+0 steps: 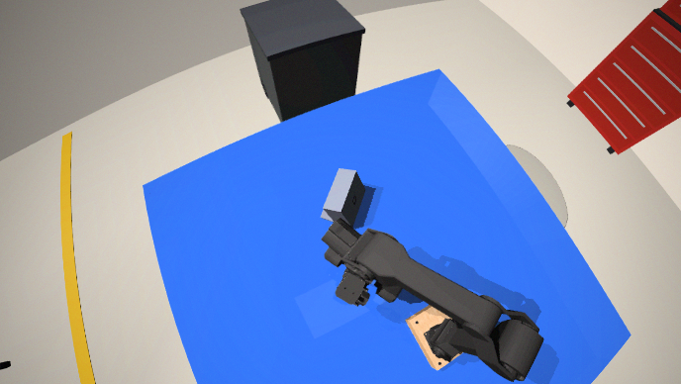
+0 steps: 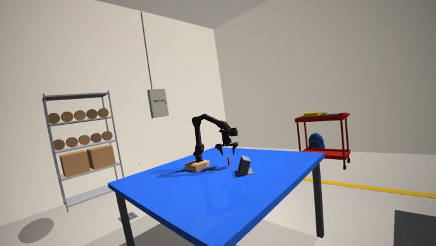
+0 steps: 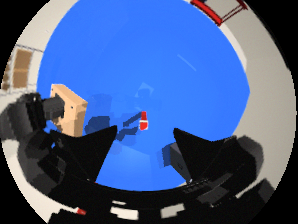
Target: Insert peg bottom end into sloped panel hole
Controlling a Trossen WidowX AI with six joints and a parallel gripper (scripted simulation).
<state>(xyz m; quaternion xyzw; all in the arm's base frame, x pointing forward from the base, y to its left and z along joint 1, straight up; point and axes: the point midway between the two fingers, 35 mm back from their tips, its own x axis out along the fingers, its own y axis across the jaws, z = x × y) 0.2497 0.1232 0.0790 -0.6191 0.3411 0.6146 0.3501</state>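
My gripper tip is now 3 cm above the red peg. The rest, counted from my gripper tip: grey panel 21 cm ahead, 6 cm to the right, 4 cm below.
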